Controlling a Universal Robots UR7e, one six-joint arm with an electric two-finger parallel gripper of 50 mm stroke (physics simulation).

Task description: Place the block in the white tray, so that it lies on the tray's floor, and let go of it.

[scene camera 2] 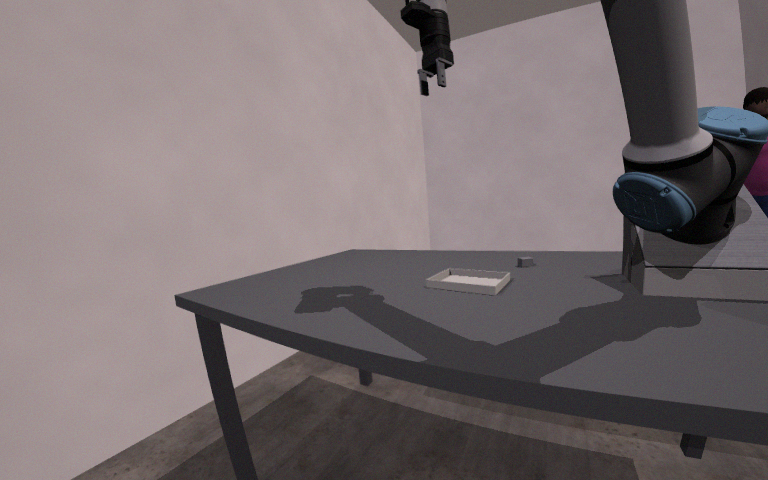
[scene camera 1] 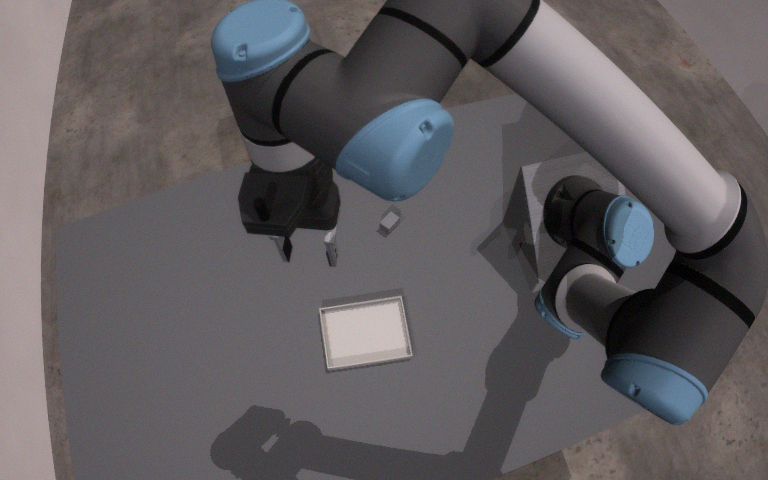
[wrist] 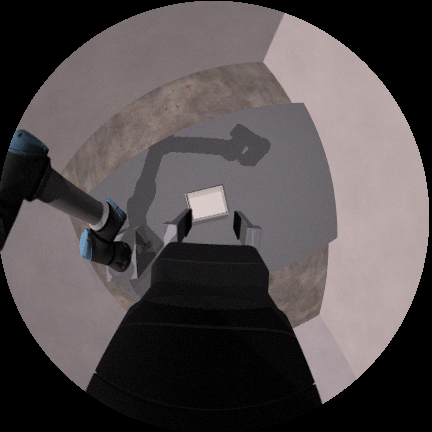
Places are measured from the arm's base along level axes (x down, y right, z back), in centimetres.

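Where they show: gripper, fingertip midpoint: [scene camera 2: 433,90] [scene camera 1: 310,256] [wrist: 212,218]; arm's base, origin of the base link: [scene camera 1: 574,211] [wrist: 121,256].
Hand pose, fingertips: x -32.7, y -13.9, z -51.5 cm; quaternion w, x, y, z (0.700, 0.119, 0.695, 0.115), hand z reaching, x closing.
Each offset is from my fingertips to the top centre of the thing. "pt": to the spot under its first point. Level surfaces: height alone.
A small grey block @[dz +15.3, dx +44.7, dy +27.0 cm] [scene camera 1: 390,219] [scene camera 2: 525,262] lies on the table, apart from the tray; it does not show in the wrist view, where the gripper's body may hide it. The white tray @[dz +4.9, dx +45.3, dy +3.5 cm] [scene camera 1: 410,328] [scene camera 2: 461,288] is shallow, rectangular and empty, near the middle of scene camera 1's view; in the wrist view the white tray @[pt dz -3.5, dx +45.3, dy +3.7 cm] [wrist: 224,198] shows beyond the fingers. My gripper [scene camera 1: 308,254] [scene camera 2: 433,83] [wrist: 212,218] is open with nothing between its fingers. It hangs high above the table, in scene camera 1's view left of the block and above the tray's image.
The grey table @[dx +47.3 cm] [scene camera 1: 169,316] [scene camera 2: 271,300] [wrist: 295,190] carries the arm's dark shadow. The arm's pedestal [scene camera 1: 535,226] [scene camera 2: 696,283] stands to the right in both scene views. A person in pink [scene camera 2: 758,169] is partly visible at the right edge, behind the arm.
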